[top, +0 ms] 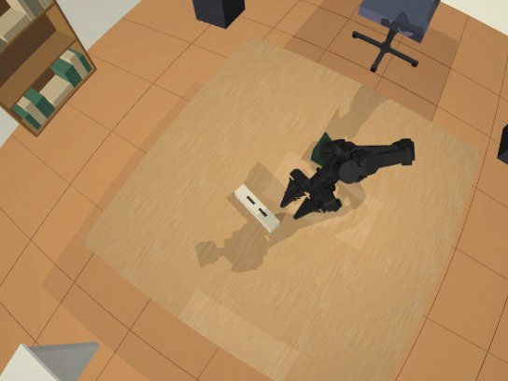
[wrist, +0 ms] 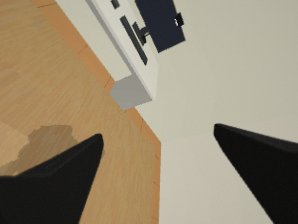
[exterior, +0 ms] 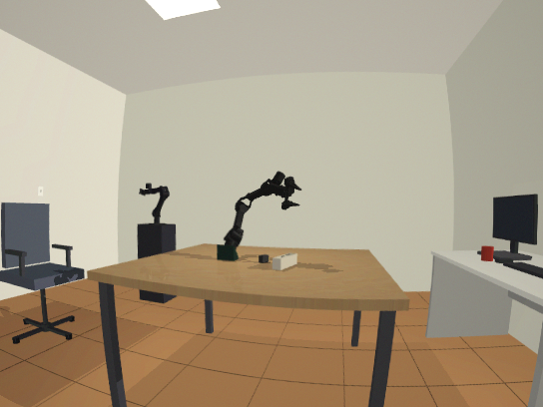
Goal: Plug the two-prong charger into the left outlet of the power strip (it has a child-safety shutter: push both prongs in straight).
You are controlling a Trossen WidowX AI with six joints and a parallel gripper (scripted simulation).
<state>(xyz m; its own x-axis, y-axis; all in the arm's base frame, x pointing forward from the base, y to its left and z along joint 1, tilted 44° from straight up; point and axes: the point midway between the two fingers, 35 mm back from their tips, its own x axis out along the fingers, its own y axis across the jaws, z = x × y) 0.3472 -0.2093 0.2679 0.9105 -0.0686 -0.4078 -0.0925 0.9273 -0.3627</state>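
Right now the black two-prong charger is 33 cm below my gripper tip, 18 cm behind it and 4 cm to the right of it.
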